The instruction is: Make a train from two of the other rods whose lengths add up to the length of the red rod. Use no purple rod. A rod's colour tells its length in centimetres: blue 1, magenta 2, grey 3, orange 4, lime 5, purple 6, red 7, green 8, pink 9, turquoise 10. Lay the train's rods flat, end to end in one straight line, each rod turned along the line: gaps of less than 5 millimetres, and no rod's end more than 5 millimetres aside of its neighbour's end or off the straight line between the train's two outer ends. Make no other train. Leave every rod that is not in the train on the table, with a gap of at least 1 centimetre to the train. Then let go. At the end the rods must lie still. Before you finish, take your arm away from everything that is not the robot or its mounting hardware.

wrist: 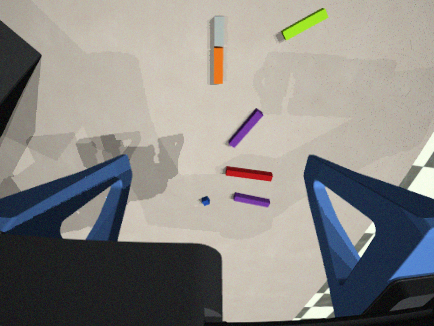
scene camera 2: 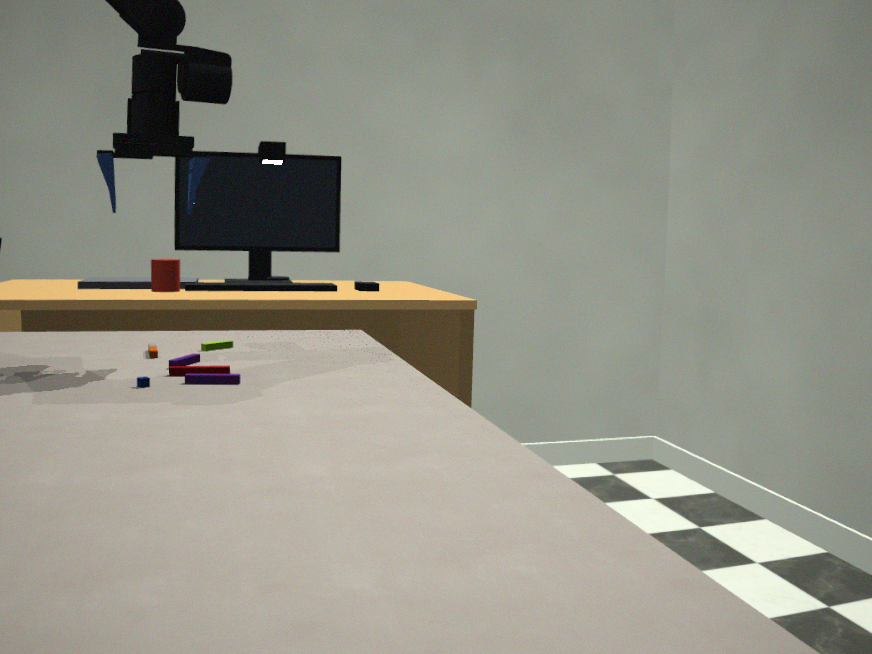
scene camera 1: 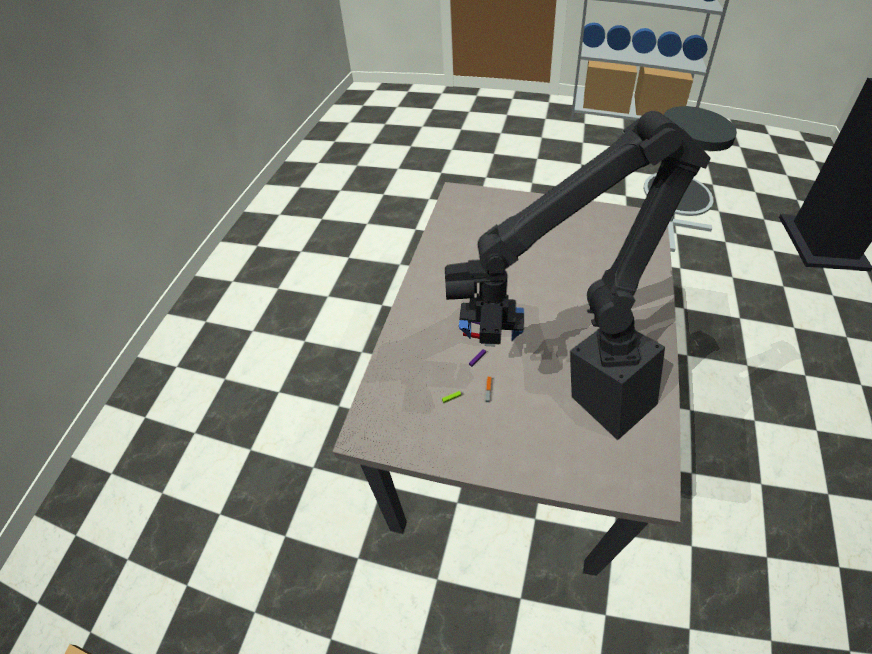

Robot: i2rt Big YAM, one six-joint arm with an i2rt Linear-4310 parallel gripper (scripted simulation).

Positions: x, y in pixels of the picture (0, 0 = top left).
my gripper: wrist 218, 164; scene camera 2; scene camera 1
same spot on my gripper: (scene camera 1: 517, 329) = (scene camera 2: 113, 157)
